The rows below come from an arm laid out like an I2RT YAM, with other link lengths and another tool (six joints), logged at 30 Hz.
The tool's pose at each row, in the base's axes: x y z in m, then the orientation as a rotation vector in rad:
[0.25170, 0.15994, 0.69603, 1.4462, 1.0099, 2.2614]
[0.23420, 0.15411, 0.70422, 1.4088, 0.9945, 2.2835]
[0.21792, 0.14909, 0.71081, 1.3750, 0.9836, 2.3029]
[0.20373, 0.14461, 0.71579, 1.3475, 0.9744, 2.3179]
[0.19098, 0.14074, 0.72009, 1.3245, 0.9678, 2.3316]
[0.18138, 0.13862, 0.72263, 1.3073, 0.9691, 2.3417]
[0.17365, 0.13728, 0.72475, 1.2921, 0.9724, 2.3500]
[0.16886, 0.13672, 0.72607, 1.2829, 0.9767, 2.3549]
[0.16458, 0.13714, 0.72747, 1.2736, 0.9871, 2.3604]
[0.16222, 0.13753, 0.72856, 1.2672, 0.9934, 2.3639]
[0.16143, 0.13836, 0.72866, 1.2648, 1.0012, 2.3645]
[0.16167, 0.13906, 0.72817, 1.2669, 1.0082, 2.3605]
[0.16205, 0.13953, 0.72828, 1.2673, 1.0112, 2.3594]
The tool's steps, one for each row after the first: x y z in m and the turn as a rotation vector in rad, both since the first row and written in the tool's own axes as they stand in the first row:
[0.01045, 0.00740, -0.01560, -0.0202, 0.0243, -0.0063]
[0.01970, 0.01330, -0.03021, -0.0361, 0.0469, -0.0122]
[0.02718, 0.01799, -0.04318, -0.0492, 0.0649, -0.0172]
[0.03386, 0.02198, -0.05482, -0.0592, 0.0809, -0.0205]
[0.03886, 0.02393, -0.06343, -0.0622, 0.0941, -0.0236]
[0.04315, 0.02529, -0.07020, -0.0634, 0.1059, -0.0269]
[0.04596, 0.02595, -0.07429, -0.0625, 0.1133, -0.0292]
[0.04914, 0.02602, -0.07750, -0.0572, 0.1224, -0.0317]
[0.05120, 0.02616, -0.07913, -0.0542, 0.1283, -0.0334]
[0.05210, 0.02553, -0.07945, -0.0493, 0.1312, -0.0351]
[0.05205, 0.02472, -0.07908, -0.0443, 0.1293, -0.0373]
[0.05221, 0.02451, -0.07853, -0.0423, 0.1291, -0.0381]

